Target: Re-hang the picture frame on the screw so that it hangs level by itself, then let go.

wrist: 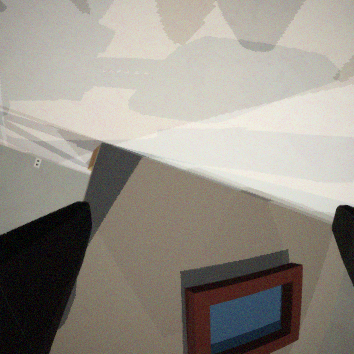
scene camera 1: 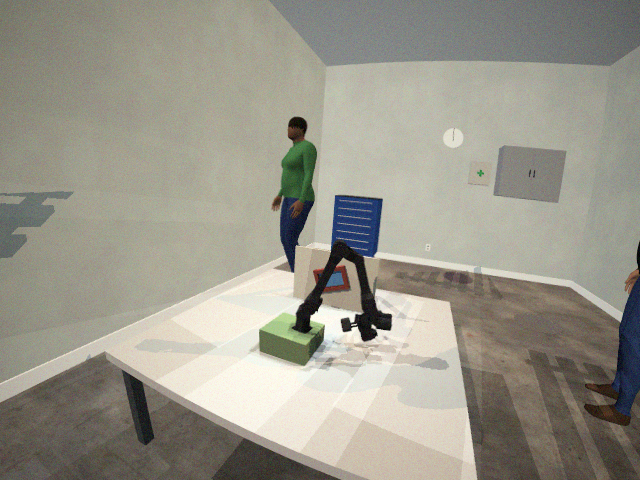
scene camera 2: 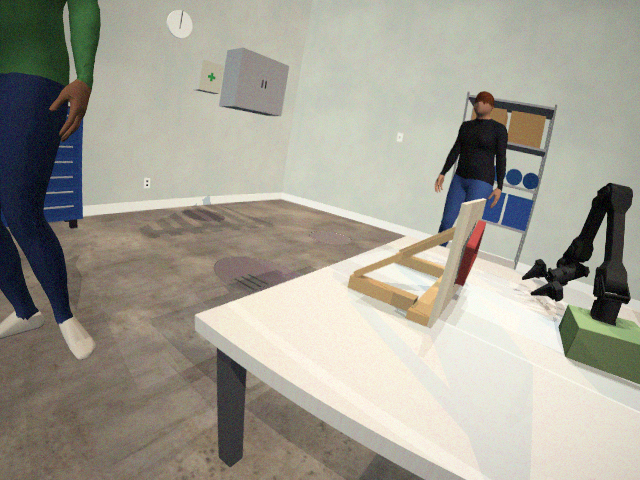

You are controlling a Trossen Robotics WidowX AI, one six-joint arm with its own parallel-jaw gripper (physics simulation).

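Places are measured from the arm's base along level axes (x ahead, y left, z up), in centimetres.
Where they show: gripper, fingertip midpoint: (wrist: 218, 217) (scene camera 2: 526, 286); arm's base, origin of the base link: (scene camera 1: 302, 328) (scene camera 2: 602, 319).
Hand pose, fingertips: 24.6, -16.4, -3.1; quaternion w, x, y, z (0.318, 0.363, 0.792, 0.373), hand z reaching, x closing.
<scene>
Each offset is from my fingertips to the centre of the thing, as dx, dy, dz. "pt": to the spot under its first point. Level surfaces: height alone.
The picture frame {+17.9, +24.9, +10.6} (scene camera 1: 345, 277) (scene camera 2: 470, 253) (wrist: 198, 320) has a red rim and a blue picture. It is against the front face of the upright beige board (scene camera 1: 305, 268) (scene camera 2: 448, 279) (wrist: 210, 220), above the table, and is tilted relative to the board's edges. The screw does not show; what is behind the frame is hidden. My gripper (scene camera 1: 365, 323) (scene camera 2: 527, 286) (wrist: 218, 217) is open and empty. It is in front of the board, apart from the frame, low over the table. In the wrist view the frame is low and right of centre, between the wide-set black fingers.
The arm stands on a green block (scene camera 1: 289, 338) (scene camera 2: 594, 341) on the white table {dz -5.9} (scene camera 1: 217, 382) (scene camera 2: 310, 330). Wooden struts {pt +33.4, +46.3, -3.1} (scene camera 2: 382, 291) brace the board from behind. A blue drawer cabinet (scene camera 1: 356, 224) and two people are beyond the table.
</scene>
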